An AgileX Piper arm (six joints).
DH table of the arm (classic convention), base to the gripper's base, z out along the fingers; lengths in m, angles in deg. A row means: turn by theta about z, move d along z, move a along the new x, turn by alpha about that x. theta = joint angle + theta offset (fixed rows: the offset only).
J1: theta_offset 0, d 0.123, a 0, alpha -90
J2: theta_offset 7.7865, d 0, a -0.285, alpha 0
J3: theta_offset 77.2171, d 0, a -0.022, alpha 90
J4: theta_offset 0, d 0.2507, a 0, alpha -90
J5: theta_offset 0, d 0, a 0, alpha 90
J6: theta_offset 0, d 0.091, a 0, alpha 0
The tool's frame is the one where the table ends.
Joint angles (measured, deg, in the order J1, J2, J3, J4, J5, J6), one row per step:
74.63, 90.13, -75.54, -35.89, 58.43, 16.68
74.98, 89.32, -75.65, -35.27, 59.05, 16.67
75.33, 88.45, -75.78, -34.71, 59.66, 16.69
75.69, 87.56, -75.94, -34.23, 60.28, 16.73
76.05, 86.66, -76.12, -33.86, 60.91, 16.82
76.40, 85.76, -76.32, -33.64, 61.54, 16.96
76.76, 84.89, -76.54, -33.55, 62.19, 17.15
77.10, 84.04, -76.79, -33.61, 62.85, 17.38
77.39, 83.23, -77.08, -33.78, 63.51, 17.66
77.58, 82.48, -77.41, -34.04, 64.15, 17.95
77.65, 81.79, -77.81, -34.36, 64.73, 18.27
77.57, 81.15, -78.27, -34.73, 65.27, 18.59
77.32, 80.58, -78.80, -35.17, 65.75, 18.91
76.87, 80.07, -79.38, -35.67, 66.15, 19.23
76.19, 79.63, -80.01, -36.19, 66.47, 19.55
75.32, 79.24, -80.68, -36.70, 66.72, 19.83
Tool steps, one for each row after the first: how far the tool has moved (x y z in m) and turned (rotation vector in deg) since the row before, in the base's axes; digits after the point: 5 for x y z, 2 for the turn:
-0.00315, -0.00254, 0.00438, 0.54, 0.42, -0.10
-0.00313, -0.00280, 0.00481, 0.62, 0.36, -0.09
-0.00309, -0.00293, 0.00507, 0.65, 0.29, -0.08
-0.00296, -0.00308, 0.00523, 0.67, 0.21, -0.10
-0.00272, -0.00322, 0.00538, 0.68, 0.09, -0.13
-0.00258, -0.00324, 0.00534, 0.66, -0.01, -0.15
-0.00226, -0.00334, 0.00543, 0.65, -0.13, -0.20
-0.00183, -0.00338, 0.00544, 0.66, -0.21, -0.28
-0.00118, -0.00340, 0.00536, 0.65, -0.29, -0.38
-0.00048, -0.00335, 0.00544, 0.72, -0.34, -0.50
0.00031, -0.00344, 0.00551, 0.75, -0.39, -0.63
0.00122, -0.00346, 0.00558, 0.79, -0.47, -0.78
0.00220, -0.00358, 0.00561, 0.83, -0.54, -0.94
0.00326, -0.00372, 0.00556, 0.87, -0.57, -1.14
0.00405, -0.00392, 0.00555, 0.89, -0.60, -1.26

